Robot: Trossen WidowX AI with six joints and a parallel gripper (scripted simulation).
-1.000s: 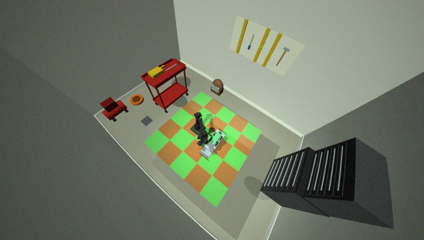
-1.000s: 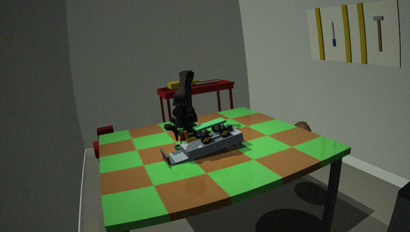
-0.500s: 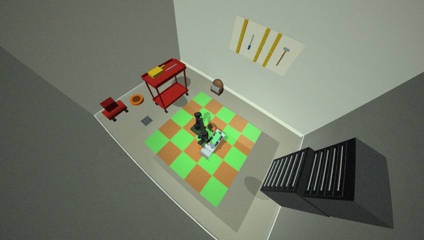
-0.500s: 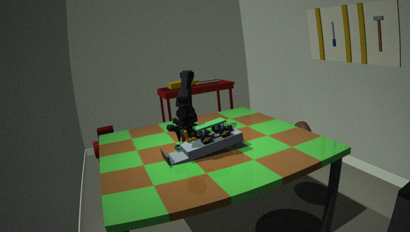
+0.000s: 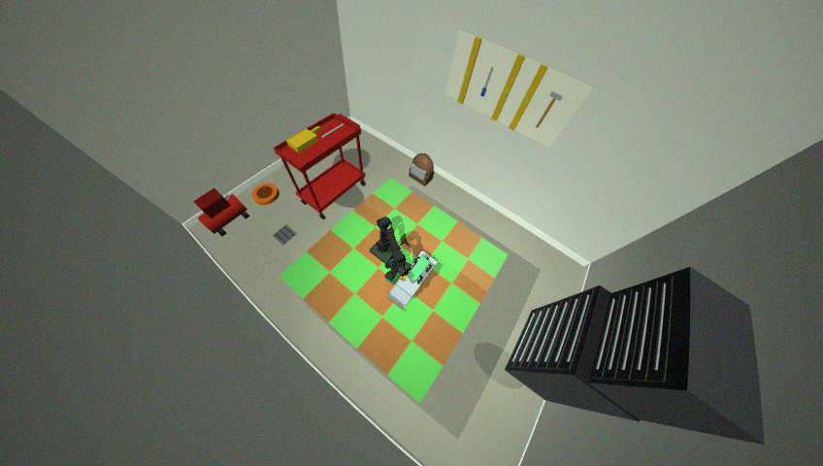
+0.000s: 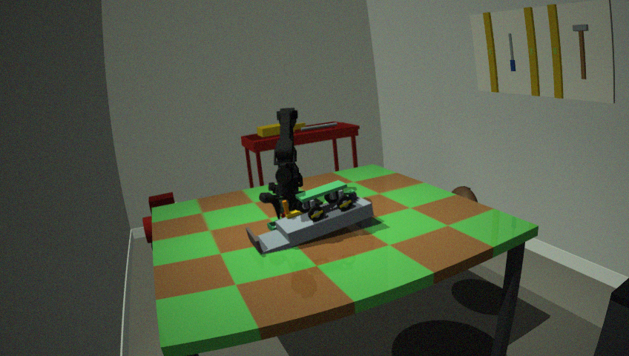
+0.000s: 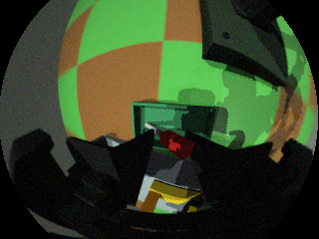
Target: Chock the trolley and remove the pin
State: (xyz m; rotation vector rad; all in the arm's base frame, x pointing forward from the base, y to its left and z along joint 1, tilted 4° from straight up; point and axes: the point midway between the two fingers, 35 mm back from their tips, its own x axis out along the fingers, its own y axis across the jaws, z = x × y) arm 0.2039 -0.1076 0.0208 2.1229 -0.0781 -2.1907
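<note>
Right now my gripper tip is 1 cm to the left of the red-headed stop pin. From my gripper tip the other things lie so: green tray 4 cm below; grey ramp 14 cm ahead, 11 cm to the left, 2 cm above; yellow chock 7 cm ahead, 5 cm above, 1 cm to the left.
</note>
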